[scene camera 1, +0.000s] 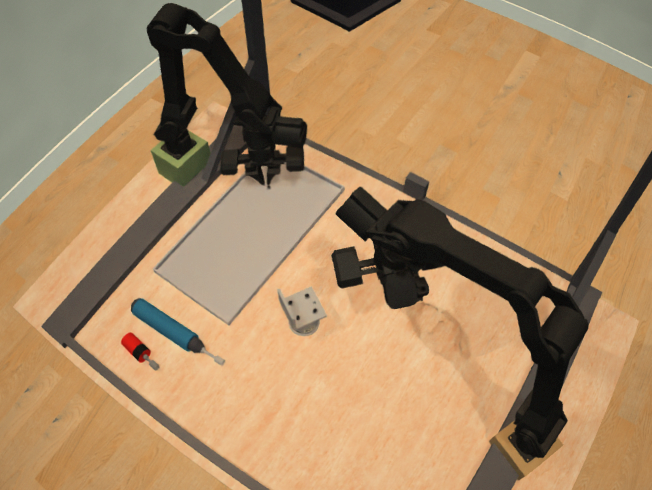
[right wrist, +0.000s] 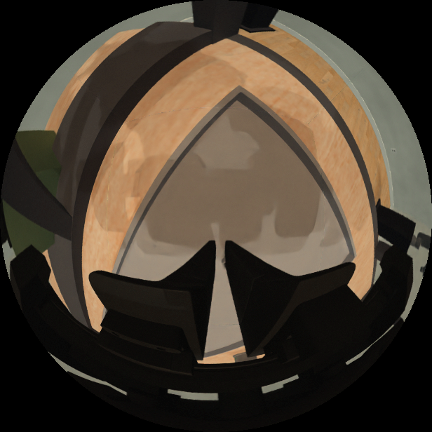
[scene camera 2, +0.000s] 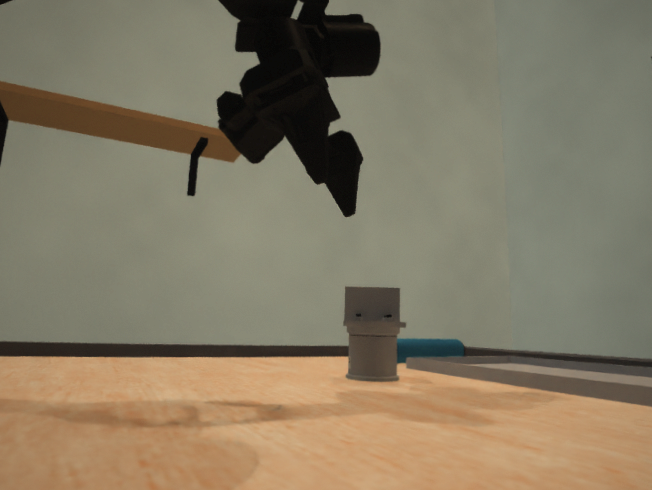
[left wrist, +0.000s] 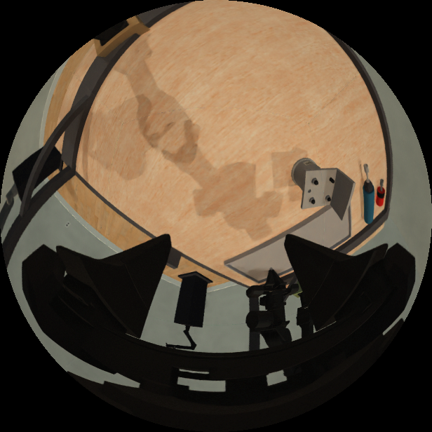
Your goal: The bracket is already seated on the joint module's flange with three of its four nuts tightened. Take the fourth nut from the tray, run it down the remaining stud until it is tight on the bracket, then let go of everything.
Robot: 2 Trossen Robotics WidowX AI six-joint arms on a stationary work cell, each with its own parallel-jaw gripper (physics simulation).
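Frame: origin at the left arm's base, x back, y left, z down, level; millimetres.
Seen in the pictures: left gripper, fingertip midpoint: [scene camera 2: 337,200]; right gripper, fingertip midpoint: [scene camera 1: 266,183]; left arm's base at its link origin: [scene camera 1: 529,440]; right arm's base at its link origin: [scene camera 1: 178,146].
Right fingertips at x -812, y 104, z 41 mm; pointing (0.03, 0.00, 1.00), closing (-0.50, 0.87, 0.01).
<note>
Offsets run from my right fingertips to a thing's top centre.
My right gripper [scene camera 1: 267,183] [left wrist: 270,269] [right wrist: 219,246] is low over the far end of the tray {dx +95, dy +91, dz -12 mm} [scene camera 1: 221,263] [scene camera 2: 527,375] [right wrist: 250,195], its fingers nearly together on the small dark nut {dx +15, dy +0, dz -5 mm} [scene camera 1: 268,187] [right wrist: 223,261], which shows in part at the fingertips. My left gripper [scene camera 1: 375,276] [scene camera 2: 333,199] [left wrist: 229,240] is open and empty, high above the table beside the bracket. The grey L-shaped bracket [scene camera 1: 308,305] [scene camera 2: 372,302] [left wrist: 321,190] sits on the upright round joint module {dx +350, dy +106, dz -70 mm} [scene camera 1: 304,331] [scene camera 2: 372,358] [left wrist: 302,172]. Four dark spots show on its flat face; I cannot tell which is the bare stud.
A blue driver {dx +245, dy +345, dz -37 mm} [scene camera 1: 166,325] [scene camera 2: 429,348] [left wrist: 368,202] and a shorter red driver {dx +247, dy +430, dz -30 mm} [scene camera 1: 134,346] [left wrist: 381,196] lie on the table left of the bracket in scene camera 1. Dark frame bars [scene camera 1: 131,258] edge the table, with a small block {dx +212, dy -276, dz -53 mm} [scene camera 1: 416,185] at the back.
</note>
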